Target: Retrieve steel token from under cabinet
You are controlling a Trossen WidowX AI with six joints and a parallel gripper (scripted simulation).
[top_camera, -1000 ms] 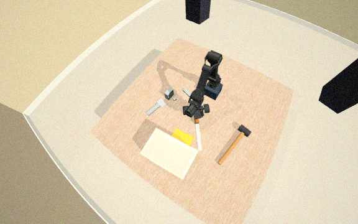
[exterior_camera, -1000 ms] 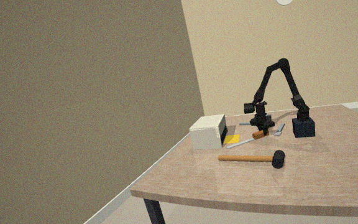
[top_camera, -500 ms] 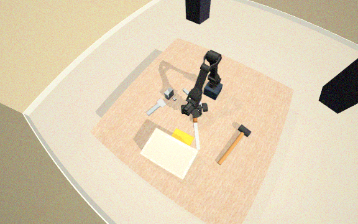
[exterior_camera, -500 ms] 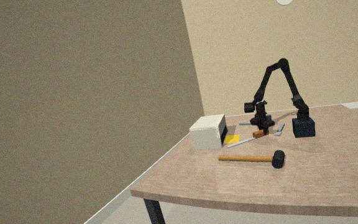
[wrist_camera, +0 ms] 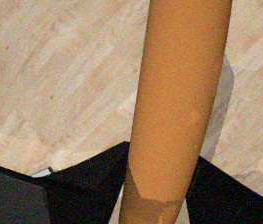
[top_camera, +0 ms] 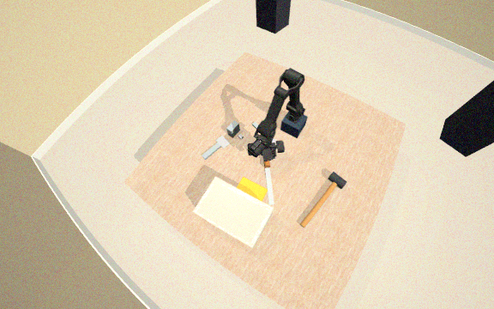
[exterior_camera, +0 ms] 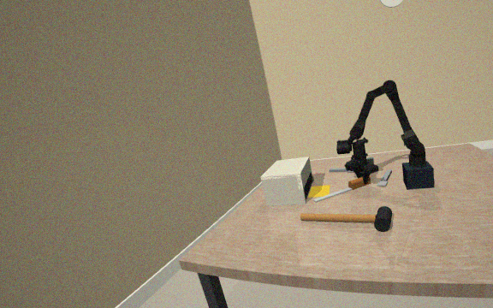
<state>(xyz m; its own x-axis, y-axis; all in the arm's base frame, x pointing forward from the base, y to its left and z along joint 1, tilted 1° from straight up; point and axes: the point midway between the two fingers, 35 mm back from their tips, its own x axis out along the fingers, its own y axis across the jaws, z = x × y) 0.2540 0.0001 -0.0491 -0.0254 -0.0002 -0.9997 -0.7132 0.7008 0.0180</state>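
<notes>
Now: the tiny cube 190 mm to the right of my gripper tip. Also, from my gripper tip: grey t-shaped tool: 250 mm to the right, 130 mm ahead; then grey flat tool: 100 mm behind, 50 mm to the right; then grey block: 240 mm to the right, 30 mm above.
</notes>
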